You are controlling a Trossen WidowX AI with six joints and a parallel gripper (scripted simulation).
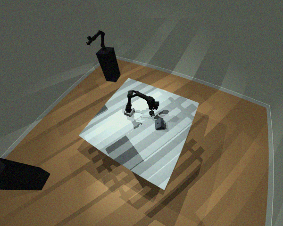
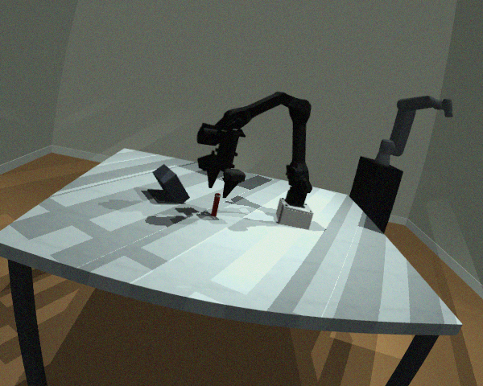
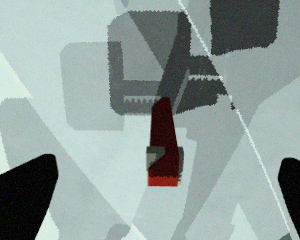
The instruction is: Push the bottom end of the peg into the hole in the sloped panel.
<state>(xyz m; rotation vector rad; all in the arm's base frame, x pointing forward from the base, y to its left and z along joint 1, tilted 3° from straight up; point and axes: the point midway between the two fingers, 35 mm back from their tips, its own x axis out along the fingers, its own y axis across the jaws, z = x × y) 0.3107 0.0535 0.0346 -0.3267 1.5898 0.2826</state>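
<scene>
My gripper tip is now 30 mm above the red square-sided peg. Round my gripper tip: grey sloped panel: 150 mm ahead, 130 mm to the right, 30 mm below.
</scene>
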